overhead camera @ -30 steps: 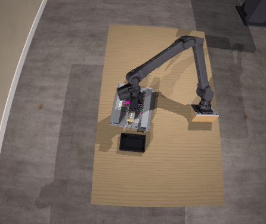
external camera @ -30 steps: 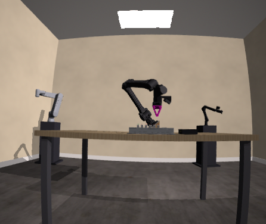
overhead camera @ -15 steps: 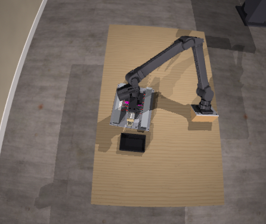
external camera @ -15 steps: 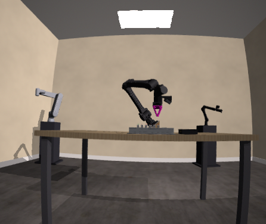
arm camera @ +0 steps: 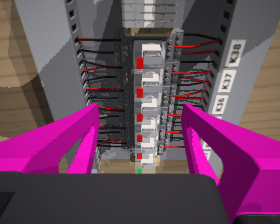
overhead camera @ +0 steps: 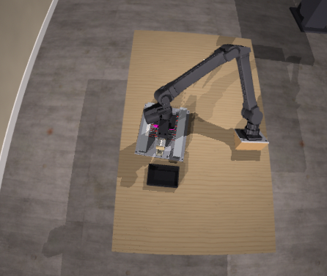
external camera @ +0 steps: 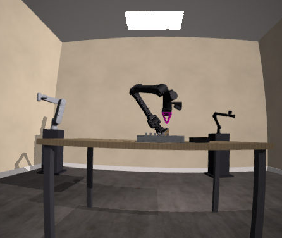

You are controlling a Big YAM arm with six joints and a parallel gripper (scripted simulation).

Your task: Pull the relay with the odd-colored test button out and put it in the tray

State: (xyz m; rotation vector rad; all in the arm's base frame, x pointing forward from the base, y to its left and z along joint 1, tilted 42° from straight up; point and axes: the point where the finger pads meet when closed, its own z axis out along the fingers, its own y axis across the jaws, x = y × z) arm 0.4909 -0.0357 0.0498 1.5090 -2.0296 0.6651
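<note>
My hand is 14 cm to the left of the relay, 9 cm above it and 3 cm past it. Round my hand: black tray: 23 cm to the left, 12 cm below, 2 cm ahead.
</note>
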